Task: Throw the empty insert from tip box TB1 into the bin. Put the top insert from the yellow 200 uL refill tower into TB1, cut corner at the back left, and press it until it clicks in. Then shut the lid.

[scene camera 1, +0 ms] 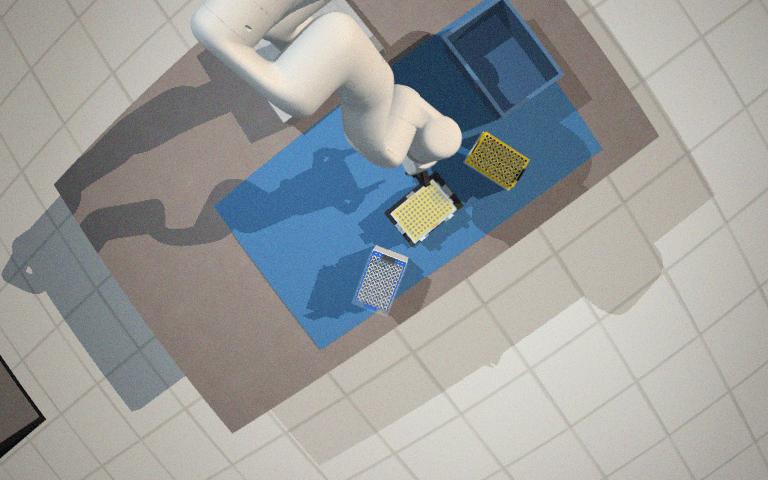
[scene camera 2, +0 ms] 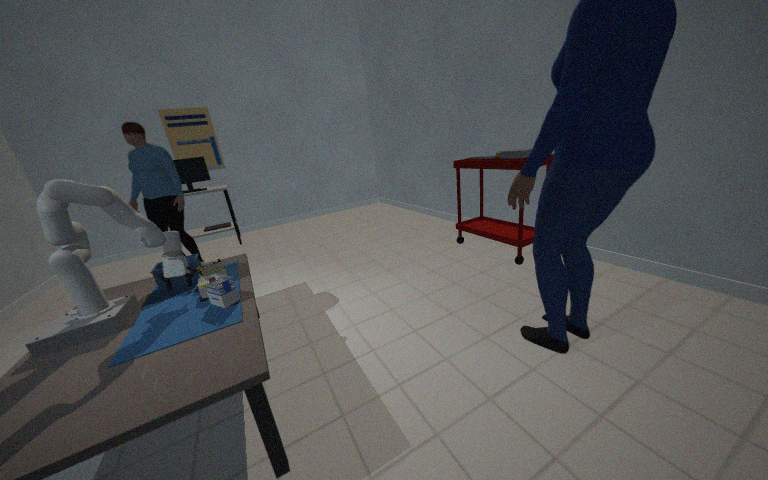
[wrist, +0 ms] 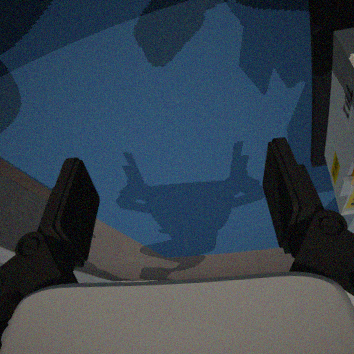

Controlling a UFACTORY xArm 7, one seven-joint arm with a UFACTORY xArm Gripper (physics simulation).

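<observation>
The yellow box [scene camera 1: 497, 160] [scene camera 2: 210, 268], apparently TB1, holds an insert with dark, empty-looking holes; its lid is hard to make out. The 200 uL refill tower [scene camera 1: 423, 211] [wrist: 345, 125] has a pale-yellow top insert and stands in a black holder [wrist: 320, 107]. The blue bin [scene camera 1: 532, 93] stands at the upper right in scene camera 1. My gripper [scene camera 1: 420, 178] [scene camera 2: 178, 279] [wrist: 175, 169] is open and empty, above the mat beside the tower's upper-left edge in scene camera 1. The tower is at the right of the wrist view, outside the fingers. The bin's floor is partly hidden.
A white and blue box [scene camera 1: 382, 283] [scene camera 2: 222, 294] with a perforated top stands on the blue mat [scene camera 1: 271, 249], beyond the tower from TB1. In scene camera 2, a person in dark blue [scene camera 2: 606, 113] stands by a red cart [scene camera 2: 492, 229], and another person [scene camera 2: 154, 172] is behind the table.
</observation>
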